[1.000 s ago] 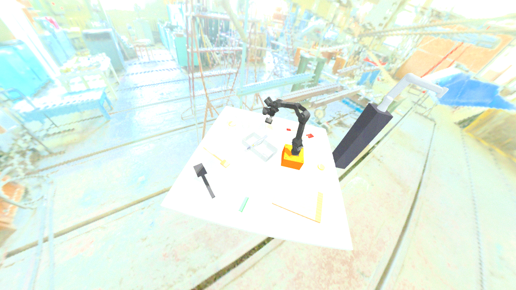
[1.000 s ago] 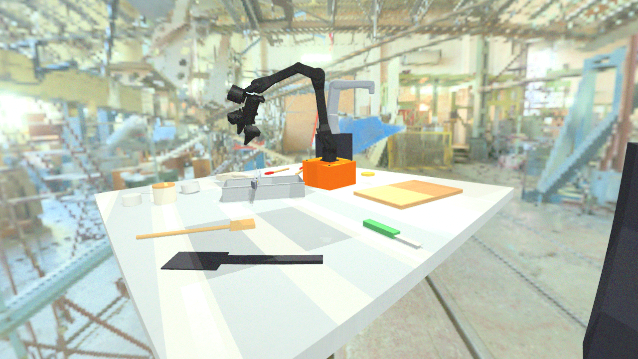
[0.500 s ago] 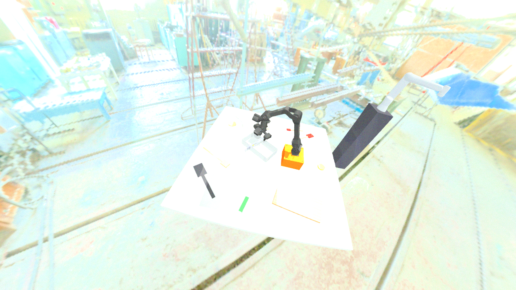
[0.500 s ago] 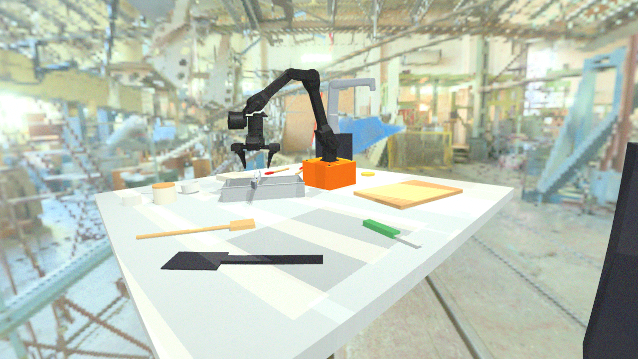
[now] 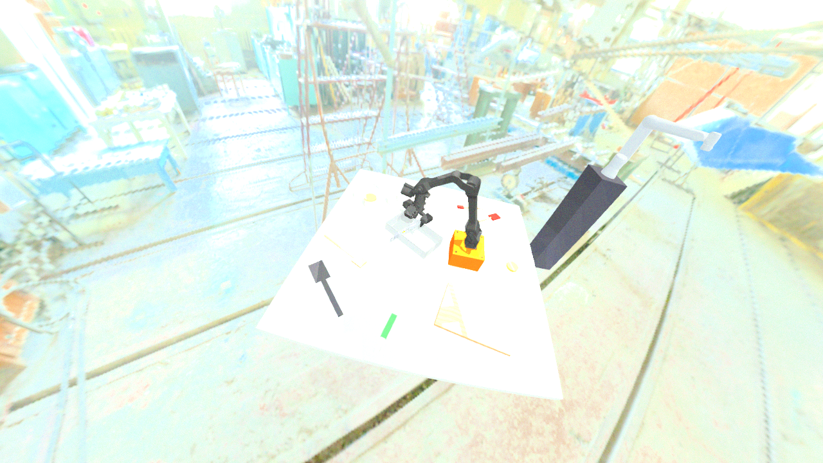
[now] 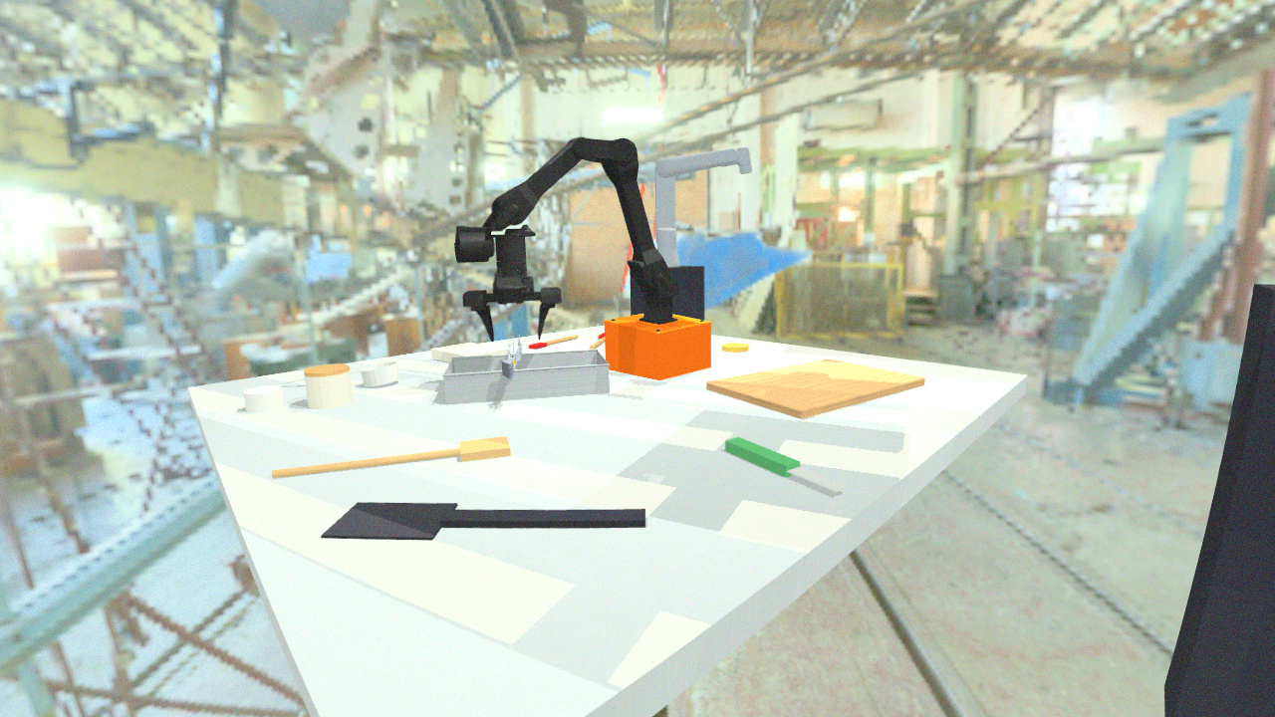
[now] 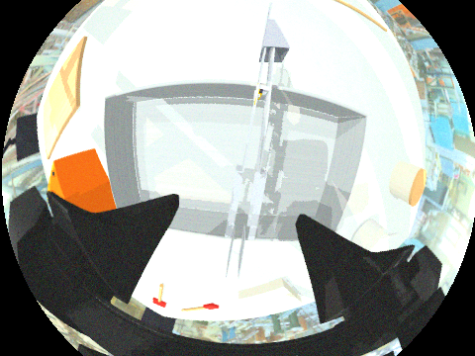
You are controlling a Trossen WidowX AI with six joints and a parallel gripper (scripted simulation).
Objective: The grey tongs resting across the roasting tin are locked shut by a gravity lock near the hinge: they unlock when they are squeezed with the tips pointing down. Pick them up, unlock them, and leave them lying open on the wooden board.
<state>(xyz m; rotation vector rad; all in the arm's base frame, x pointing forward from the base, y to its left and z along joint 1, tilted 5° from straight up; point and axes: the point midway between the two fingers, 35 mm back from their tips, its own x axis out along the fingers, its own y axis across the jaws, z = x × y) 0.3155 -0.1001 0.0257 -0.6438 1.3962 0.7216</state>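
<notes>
Now: the grey roasting tin 70 mm below my gripper tip, 20 mm to the left of it and 10 mm behind it. From my gripper tip the other things lie so: wooden board: 460 mm to the left, 370 mm behind, 90 mm below; green-handled tool: 620 mm to the left, 90 mm below, 40 mm ahead; black spatula: 440 mm to the left, 370 mm ahead, 90 mm below.
</notes>
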